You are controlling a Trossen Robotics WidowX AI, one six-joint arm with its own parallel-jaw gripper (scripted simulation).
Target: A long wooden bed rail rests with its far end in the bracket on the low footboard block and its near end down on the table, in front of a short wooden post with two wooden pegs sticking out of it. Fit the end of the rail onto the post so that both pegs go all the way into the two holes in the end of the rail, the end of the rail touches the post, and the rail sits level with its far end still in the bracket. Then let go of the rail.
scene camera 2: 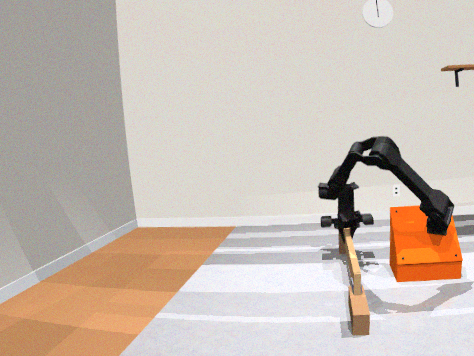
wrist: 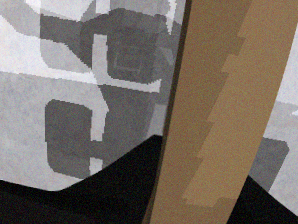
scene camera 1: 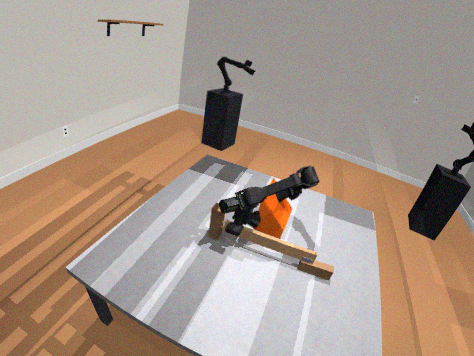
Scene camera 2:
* my gripper: 347, 243
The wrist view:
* my gripper: 181, 149
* long wooden rail: 228, 70
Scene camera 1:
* long wooden rail: 248, 234
